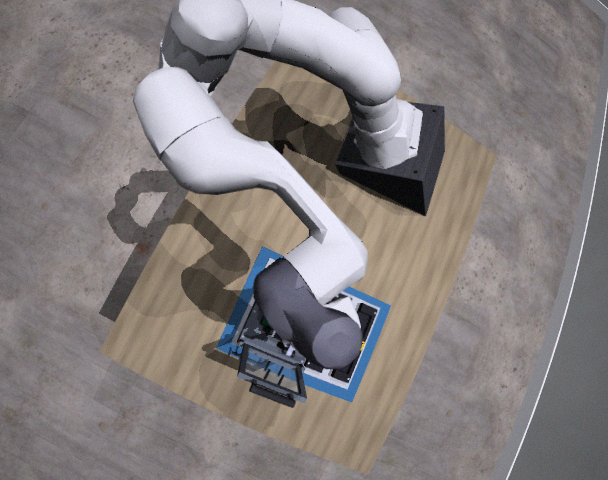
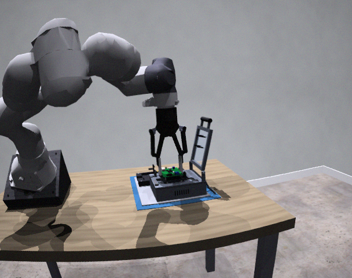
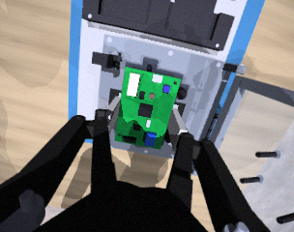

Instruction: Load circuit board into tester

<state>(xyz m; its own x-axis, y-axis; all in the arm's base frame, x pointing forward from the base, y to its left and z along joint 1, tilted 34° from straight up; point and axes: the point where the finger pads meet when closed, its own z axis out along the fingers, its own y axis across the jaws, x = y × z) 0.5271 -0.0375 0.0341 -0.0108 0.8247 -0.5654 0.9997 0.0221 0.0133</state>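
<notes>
Now: hand 20 mm above the green circuit board. From my hand the other things lie so: tester lid: 130 mm ahead, 80 mm above; tester: 30 mm ahead, 40 mm to the left, 10 mm above.
</notes>
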